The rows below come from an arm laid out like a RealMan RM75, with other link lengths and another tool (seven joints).
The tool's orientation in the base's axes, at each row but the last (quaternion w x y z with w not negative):
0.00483, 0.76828, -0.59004, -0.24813
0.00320, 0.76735, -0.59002, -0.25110
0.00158, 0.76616, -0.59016, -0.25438
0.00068, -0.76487, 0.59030, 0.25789
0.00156, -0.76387, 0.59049, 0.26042
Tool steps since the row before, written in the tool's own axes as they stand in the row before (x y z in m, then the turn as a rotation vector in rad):
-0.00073, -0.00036, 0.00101, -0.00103, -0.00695, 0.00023
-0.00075, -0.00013, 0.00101, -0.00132, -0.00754, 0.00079
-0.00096, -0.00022, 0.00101, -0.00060, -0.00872, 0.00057
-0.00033, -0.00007, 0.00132, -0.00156, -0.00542, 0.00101
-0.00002, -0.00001, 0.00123, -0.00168, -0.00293, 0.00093
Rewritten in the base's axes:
-0.00020, 0.00106, -0.00072, 0.00601, 0.00311, -0.00190
-0.00041, 0.00101, -0.00064, 0.00627, 0.00372, -0.00246
-0.00036, 0.00124, -0.00057, 0.00755, 0.00336, -0.00290
-0.00051, 0.00072, -0.00104, 0.00423, 0.00336, -0.00190
-0.00048, 0.00040, -0.00106, 0.00200, 0.00269, -0.00103

